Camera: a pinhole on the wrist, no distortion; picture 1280 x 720 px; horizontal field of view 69.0 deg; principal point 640.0 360.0 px. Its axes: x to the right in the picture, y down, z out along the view. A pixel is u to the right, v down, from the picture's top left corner.
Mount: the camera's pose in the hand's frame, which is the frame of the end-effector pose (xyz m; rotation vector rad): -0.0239 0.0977 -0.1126 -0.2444 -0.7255 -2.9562
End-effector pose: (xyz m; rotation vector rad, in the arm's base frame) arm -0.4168 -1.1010 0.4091 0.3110 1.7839 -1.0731
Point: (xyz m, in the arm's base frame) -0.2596 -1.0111 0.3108
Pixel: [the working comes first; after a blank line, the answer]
In the camera's frame: 0.0123 -0.0228 0.1818

702.8 243.4
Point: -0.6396 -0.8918 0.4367
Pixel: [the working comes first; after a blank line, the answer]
In the camera's frame: -0.0808 0.0369 -0.2210

behind the camera
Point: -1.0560 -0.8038 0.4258
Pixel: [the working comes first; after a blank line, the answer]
In the camera's frame: -0.3104 0.0945 -0.5749

behind the camera
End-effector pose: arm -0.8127 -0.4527 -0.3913 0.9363 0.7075 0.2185
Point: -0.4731 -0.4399 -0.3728
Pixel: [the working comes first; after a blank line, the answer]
In the camera's frame: -0.2144 0.2126 0.3096

outside the picture
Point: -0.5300 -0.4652 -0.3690
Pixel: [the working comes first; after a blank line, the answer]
In the camera's frame: -0.1611 0.2141 0.2772

outside the picture
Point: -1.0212 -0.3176 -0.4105
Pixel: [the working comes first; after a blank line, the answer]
In the camera's frame: 0.0434 -0.0088 -0.1390

behind the camera
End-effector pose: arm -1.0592 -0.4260 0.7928 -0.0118 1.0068 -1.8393
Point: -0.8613 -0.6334 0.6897
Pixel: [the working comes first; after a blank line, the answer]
In the camera's frame: -0.0842 0.0002 0.3130

389.4 360.7
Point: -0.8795 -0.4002 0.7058
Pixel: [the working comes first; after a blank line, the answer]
In the camera's frame: 0.0657 -0.0329 0.1359

1090.6 134.4
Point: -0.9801 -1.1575 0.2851
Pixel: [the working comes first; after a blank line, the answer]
In the camera's frame: -0.7074 -0.1374 0.5256

outside the picture
